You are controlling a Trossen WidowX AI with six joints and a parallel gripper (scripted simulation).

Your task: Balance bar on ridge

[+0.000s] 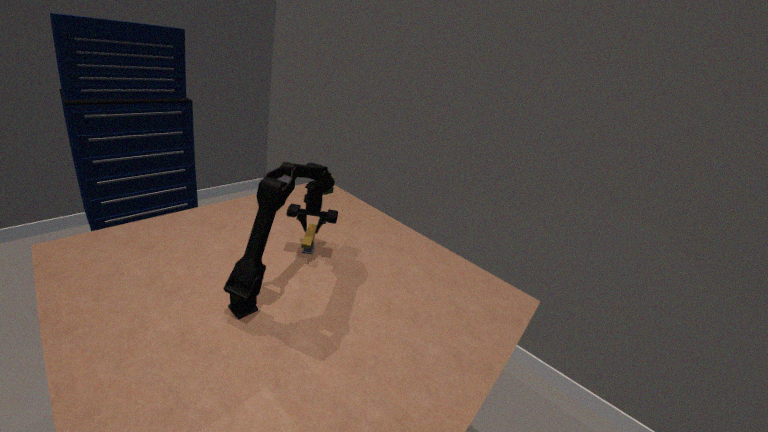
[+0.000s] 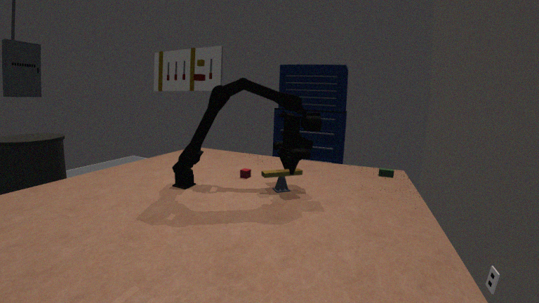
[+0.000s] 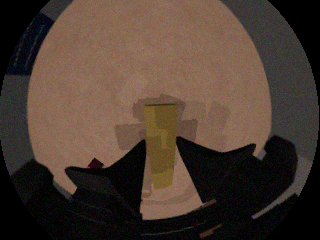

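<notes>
My gripper tip is now 2 cm to the left of the yellow bar and 2 cm past it. Round my gripper tip: red cube (21 cm behind, 6 cm to the left, 5 cm below); then green block (38 cm ahead, 35 cm to the left, 5 cm below).
</notes>
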